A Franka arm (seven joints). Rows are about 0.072 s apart.
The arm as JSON. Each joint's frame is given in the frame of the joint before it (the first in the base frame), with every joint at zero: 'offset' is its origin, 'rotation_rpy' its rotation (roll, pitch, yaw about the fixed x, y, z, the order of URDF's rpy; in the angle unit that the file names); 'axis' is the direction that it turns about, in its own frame. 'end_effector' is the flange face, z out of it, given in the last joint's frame.
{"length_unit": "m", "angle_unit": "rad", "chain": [
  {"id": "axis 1", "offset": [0.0, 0.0, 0.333], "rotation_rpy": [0.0, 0.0, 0.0], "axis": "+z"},
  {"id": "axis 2", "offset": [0.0, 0.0, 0.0], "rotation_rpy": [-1.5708, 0.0, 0.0], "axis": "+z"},
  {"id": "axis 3", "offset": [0.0, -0.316, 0.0], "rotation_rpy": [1.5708, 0.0, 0.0], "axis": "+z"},
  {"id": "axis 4", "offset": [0.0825, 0.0, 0.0], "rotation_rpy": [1.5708, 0.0, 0.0], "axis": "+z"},
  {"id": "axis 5", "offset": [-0.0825, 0.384, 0.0], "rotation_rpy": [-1.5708, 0.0, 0.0], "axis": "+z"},
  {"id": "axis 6", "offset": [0.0, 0.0, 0.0], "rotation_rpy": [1.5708, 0.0, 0.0], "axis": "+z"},
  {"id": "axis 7", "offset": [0.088, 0.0, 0.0], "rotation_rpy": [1.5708, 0.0, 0.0], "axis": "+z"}
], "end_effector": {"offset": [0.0, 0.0, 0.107], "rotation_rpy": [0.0, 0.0, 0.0]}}
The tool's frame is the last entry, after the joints.
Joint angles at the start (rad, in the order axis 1, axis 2, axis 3, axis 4, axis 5, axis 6, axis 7):
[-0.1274 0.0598 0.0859 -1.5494 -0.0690 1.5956 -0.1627]
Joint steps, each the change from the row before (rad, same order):
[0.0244 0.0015 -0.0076 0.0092 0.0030 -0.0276 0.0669]
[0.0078 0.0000 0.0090 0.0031 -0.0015 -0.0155 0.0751]
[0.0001 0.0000 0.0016 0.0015 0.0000 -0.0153 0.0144]
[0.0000 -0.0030 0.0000 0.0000 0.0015 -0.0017 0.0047]
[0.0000 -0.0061 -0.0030 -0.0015 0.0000 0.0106 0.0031]
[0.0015 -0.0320 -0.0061 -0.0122 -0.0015 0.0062 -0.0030]
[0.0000 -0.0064 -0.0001 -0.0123 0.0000 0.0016 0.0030]
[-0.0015 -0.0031 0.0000 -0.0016 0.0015 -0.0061 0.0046]
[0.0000 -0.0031 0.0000 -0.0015 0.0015 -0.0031 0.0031]
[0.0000 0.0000 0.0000 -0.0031 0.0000 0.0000 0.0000]
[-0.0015 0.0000 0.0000 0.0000 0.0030 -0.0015 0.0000]
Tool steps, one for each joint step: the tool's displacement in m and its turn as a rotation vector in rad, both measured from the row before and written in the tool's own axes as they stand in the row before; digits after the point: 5 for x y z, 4 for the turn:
[-0.00056 -0.01000 -0.00169 0.0047 -0.0185 0.0507]
[-0.00066 -0.00926 -0.00070 -0.0009 -0.0114 0.0586]
[-0.00159 -0.00092 0.00057 0.0002 -0.0137 0.0128]
[-0.00109 -0.00014 -0.00150 0.0012 0.0013 0.0048]
[-0.00078 0.00167 -0.00349 -0.0005 0.0150 0.0064]
[-0.00927 0.00266 -0.01226 -0.0042 0.0255 0.0029]
[-0.00195 -0.00025 0.00210 -0.0005 -0.0043 0.0027]
[-0.00162 0.00066 -0.00036 0.0013 -0.0047 0.0062]
[-0.00129 -0.00016 -0.00072 0.0012 -0.0015 0.0032]
[-0.00005 -0.00009 0.00145 0.0000 -0.0031 -0.0002]
[-0.00017 0.00050 0.00018 0.0030 -0.0016 0.0014]

